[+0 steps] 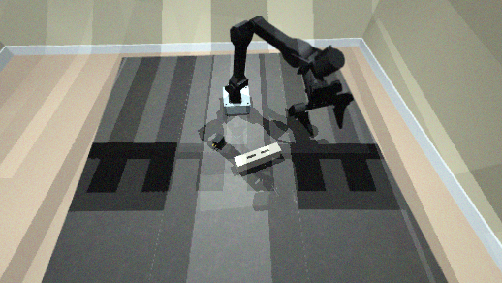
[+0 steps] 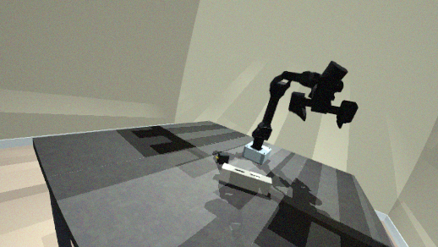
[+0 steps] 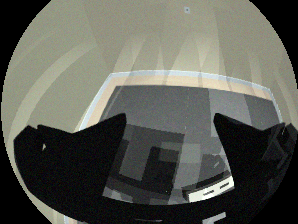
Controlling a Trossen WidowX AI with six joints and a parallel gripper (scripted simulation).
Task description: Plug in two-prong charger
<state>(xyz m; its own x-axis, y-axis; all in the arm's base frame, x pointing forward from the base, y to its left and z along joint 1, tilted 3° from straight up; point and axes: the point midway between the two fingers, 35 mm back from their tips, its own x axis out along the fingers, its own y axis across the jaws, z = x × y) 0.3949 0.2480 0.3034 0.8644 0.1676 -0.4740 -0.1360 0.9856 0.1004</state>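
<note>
Now: gripper tip 360 mm to the left of the dark two-prong charger, 310 mm above it and 200 mm past it.
</note>
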